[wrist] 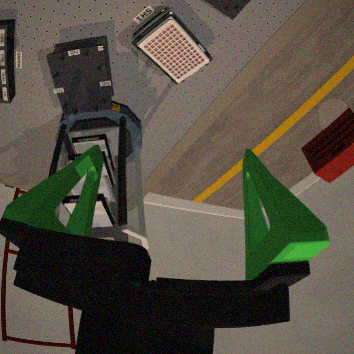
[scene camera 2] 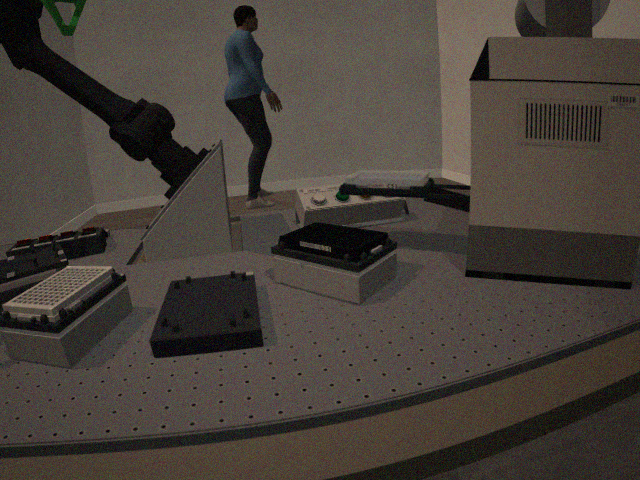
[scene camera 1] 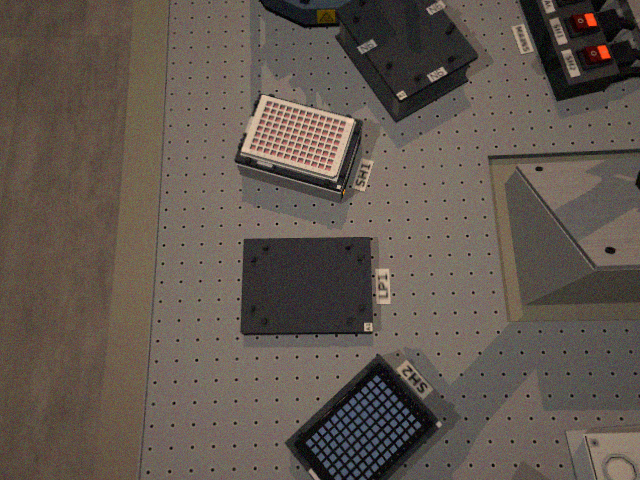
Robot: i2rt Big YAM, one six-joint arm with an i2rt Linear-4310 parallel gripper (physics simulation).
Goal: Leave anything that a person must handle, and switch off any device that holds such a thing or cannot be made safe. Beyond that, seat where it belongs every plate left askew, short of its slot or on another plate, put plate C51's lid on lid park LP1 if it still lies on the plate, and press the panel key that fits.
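Frame: origin at the arm's base, x back, y right, z up, level; millimetres.
Where they show: gripper, between the fingertips: (wrist: 169, 152) (scene camera 2: 75, 17); arm's base, origin of its link: (scene camera 2: 189, 175).
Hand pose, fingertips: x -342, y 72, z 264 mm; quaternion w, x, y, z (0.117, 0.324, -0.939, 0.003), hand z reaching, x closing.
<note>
Each offset is from my fingertips to the top centre of the thing. "pt": to the spot under its first point.
My gripper (wrist: 169, 152) is open, high above the bench; part of it shows at the top left of scene camera 2. A white plate with pink wells @(dx -85, dy +36, dz -324 mm) (scene camera 1: 298, 135) (scene camera 2: 59, 289) (wrist: 172, 47) lies on shaker SH1; I cannot tell whether it is fully down. A black plate with blue wells @(dx +2, dy -315, dz -324 mm) (scene camera 1: 364, 428) (scene camera 2: 336, 240) lies on shaker SH2. Lid park LP1 @(dx -70, dy -145, dz -360 mm) (scene camera 1: 307, 289) (scene camera 2: 209, 310) bears no lid. The dark nest N6 @(dx +51, dy +192, dz -318 mm) (scene camera 1: 408, 56) (wrist: 82, 75) bears no plate. A clear-topped plate @(dx +122, dy -436, dz -266 mm) (scene camera 2: 387, 179) with a blurred label lies on a dark carrier. Rocker switches SH1 @(pt dx +284, dy +210, dz -343 mm) (scene camera 1: 584, 22) and SH2 @(pt dx +293, dy +163, dz -341 mm) (scene camera 1: 595, 53) glow orange.
The key panel @(dx +293, dy -407, dz -310 mm) (scene camera 2: 351, 209) with white and green keys stands behind SH2. A tall pale device @(pt dx -95, dy -582, dz -249 mm) (scene camera 2: 542, 180) stands at right. A blue-rimmed unit @(pt dx -112, dy +256, dz -356 mm) (wrist: 131, 120) with stacked plates adjoins N6. The arm's wedge mount (scene camera 2: 196, 222) stands mid-bench. A person (scene camera 2: 245, 67) is behind the bench.
</note>
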